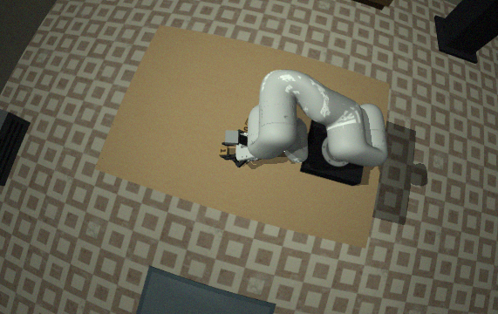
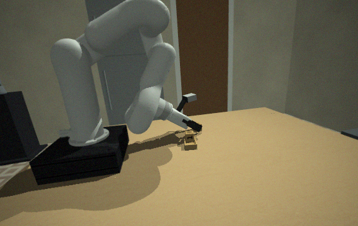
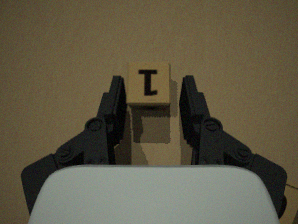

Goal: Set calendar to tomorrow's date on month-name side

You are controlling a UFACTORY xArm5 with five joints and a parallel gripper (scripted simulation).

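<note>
Now: the wooden date cube 20 mm ahead of my hand, 10 mm to the left of it and 10 mm below it. The rest, counted from my hand: wooden calendar tray: 60 mm behind, 110 mm to the right, 20 mm below.
</note>
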